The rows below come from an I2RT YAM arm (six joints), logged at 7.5 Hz.
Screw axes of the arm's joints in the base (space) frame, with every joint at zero. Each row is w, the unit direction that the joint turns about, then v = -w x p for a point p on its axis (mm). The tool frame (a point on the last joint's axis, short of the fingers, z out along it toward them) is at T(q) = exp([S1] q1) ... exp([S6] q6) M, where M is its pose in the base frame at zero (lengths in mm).
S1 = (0, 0, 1, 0.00, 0.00, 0.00)
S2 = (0, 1, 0, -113.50, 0.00, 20.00)
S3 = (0, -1, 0, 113.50, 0.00, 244.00)
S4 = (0, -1, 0, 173.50, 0.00, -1.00)
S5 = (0, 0, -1, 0.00, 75.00, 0.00)
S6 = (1, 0, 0, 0.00, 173.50, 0.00)
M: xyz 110.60 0.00 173.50 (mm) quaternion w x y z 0.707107 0 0.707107 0
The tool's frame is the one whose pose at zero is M.
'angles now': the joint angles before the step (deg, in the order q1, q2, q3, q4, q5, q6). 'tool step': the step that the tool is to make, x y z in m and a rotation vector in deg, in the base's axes. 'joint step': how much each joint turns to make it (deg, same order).
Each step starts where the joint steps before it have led.
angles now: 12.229 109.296 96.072 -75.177 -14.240 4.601
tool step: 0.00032 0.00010 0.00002 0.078 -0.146 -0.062
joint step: 0.001 0.000 0.001 0.174 -0.043 0.066
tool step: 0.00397 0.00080 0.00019 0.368 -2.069 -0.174
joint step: -0.001 -0.001 -0.001 2.143 0.087 0.174
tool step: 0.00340 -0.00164 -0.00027 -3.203 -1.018 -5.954
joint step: 0.000 0.000 -0.002 1.552 3.825 5.792
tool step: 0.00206 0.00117 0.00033 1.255 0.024 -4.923
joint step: 0.043 0.000 0.001 1.202 -0.700 5.159
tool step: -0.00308 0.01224 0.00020 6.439 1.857 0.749
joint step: 1.334 0.022 -0.153 0.153 -6.579 1.398
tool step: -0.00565 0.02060 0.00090 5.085 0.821 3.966
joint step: 2.819 0.002 -0.063 0.393 -5.223 -0.568
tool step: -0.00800 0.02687 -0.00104 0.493 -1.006 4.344
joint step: 4.285 -0.002 -0.308 1.400 -0.153 -0.043
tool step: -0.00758 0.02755 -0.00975 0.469 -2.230 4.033
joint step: 4.349 0.153 -2.143 4.633 0.480 0.262
